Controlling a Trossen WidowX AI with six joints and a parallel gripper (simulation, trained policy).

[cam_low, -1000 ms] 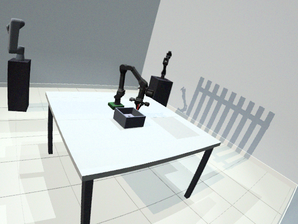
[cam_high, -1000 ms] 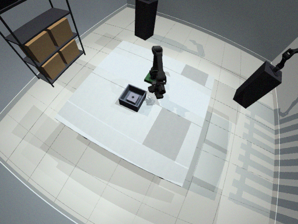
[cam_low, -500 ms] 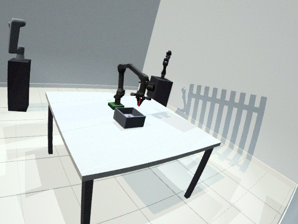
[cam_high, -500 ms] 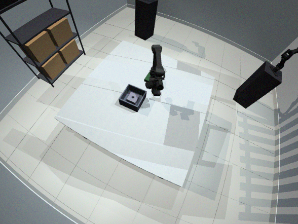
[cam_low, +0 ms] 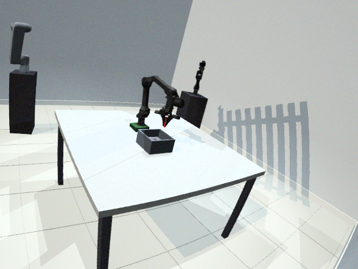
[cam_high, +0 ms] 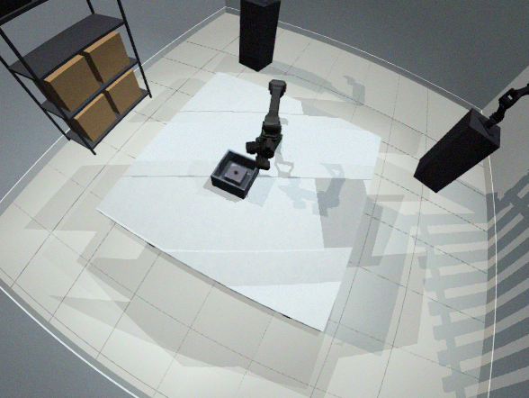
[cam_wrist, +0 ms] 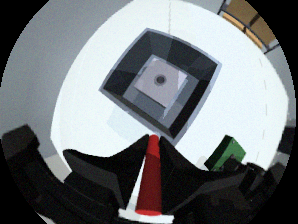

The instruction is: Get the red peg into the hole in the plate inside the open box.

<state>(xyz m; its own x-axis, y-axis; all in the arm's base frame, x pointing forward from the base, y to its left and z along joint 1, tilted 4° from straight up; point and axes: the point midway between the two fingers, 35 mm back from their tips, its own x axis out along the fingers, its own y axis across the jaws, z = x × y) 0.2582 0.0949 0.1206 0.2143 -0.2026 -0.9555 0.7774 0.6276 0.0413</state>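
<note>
My gripper tip is 9 cm above the pale plate, 8 cm to the left of it and 7 cm short of it. Also, from my gripper tip: red peg (3 cm above, 1 cm to the left, 1 cm behind); dark grey box (11 cm below, 8 cm to the right, 7 cm ahead).
</note>
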